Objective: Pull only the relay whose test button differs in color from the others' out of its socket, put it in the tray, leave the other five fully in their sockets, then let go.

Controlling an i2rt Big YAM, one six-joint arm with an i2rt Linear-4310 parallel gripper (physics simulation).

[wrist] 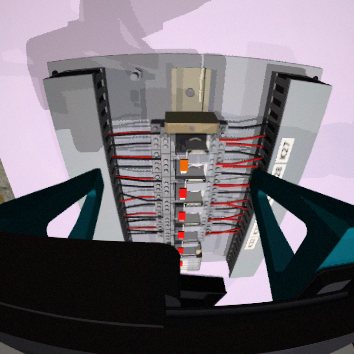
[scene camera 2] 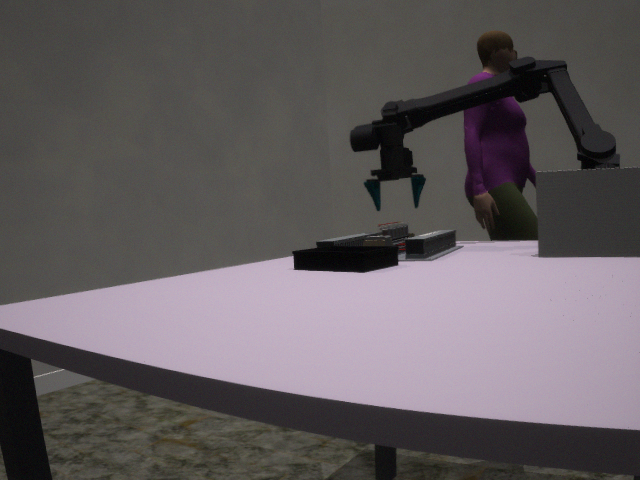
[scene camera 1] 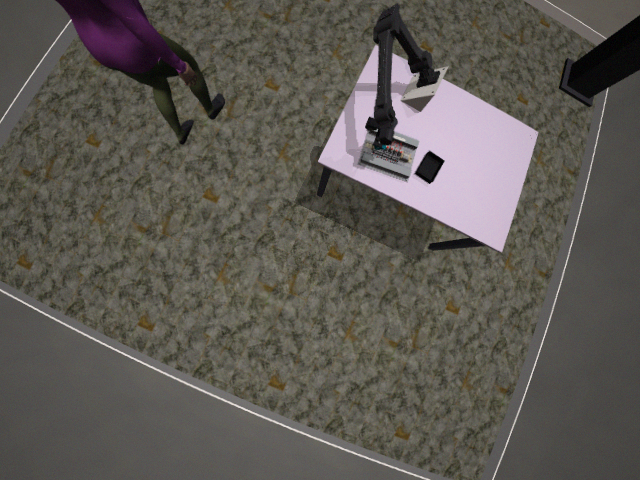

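Where they show: gripper, between the fingertips: [wrist: 176, 176] [scene camera 2: 397, 209] [scene camera 1: 378, 141]; arm's base, origin of its link: [scene camera 2: 605, 202] [scene camera 1: 428, 80].
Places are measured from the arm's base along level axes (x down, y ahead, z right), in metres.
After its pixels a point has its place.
The relay with the orange test button [wrist: 184, 165] {x 0.030, y 0.506, z 0.119 m} sits in its socket at the K27 end of the row, beside the tan end bracket [wrist: 191, 123] {x 0.059, y 0.502, z 0.142 m}. Several relays with red buttons, such as this relay [wrist: 183, 193] {x 0.030, y 0.503, z 0.091 m}, follow it in their sockets. The row stands on a grey panel [wrist: 240, 90] {x 0.097, y 0.455, z 0.168 m} [scene camera 1: 369, 161]. The black tray [scene camera 2: 330, 259] {x 0.079, y 0.463, z -0.282 m} [scene camera 1: 429, 166] {x 0.096, y 0.451, z -0.228 m} lies on the table beside the panel, and no relay is visible in it. My gripper [scene camera 2: 397, 207] {x 0.001, y 0.515, z 0.129 m} [wrist: 176, 176] {x 0.001, y 0.515, z 0.129 m} is open and empty, pointing down above the panel. In the wrist view its fingers appear on either side of the row.
Grey wire ducts [wrist: 75, 120] {x 0.057, y 0.598, z 0.137 m} [wrist: 304, 115] {x 0.057, y 0.405, z 0.166 m} flank the row, with red and black wires running to the sockets. The pink table [scene camera 1: 475, 175] {x 0.100, y 0.359, z -0.529 m} carries the panel, the tray and a tilted pale plate [scene camera 1: 421, 93] {x 0.003, y 0.103, z 0.009 m} by the arm's base. A person in purple [scene camera 1: 111, 38] [scene camera 2: 498, 139] stands beyond the table.
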